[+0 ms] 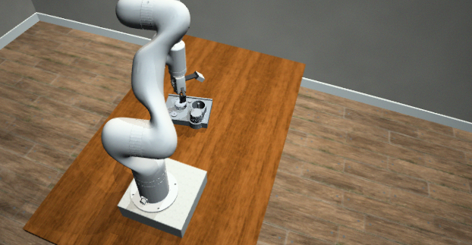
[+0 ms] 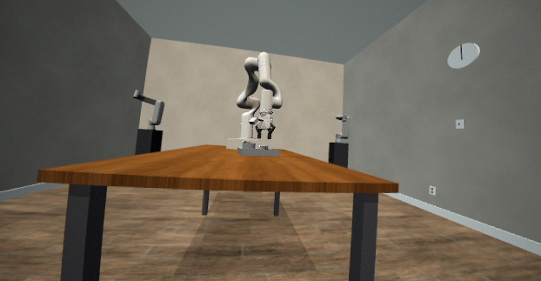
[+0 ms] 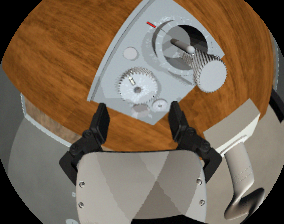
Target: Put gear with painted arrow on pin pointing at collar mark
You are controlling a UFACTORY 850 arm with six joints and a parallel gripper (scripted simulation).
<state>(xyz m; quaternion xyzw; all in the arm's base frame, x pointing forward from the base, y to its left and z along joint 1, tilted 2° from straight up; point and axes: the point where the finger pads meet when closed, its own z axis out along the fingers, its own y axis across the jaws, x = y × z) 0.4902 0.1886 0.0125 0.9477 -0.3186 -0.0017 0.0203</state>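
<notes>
My gripper is now 70 mm above the loose gear.
</notes>
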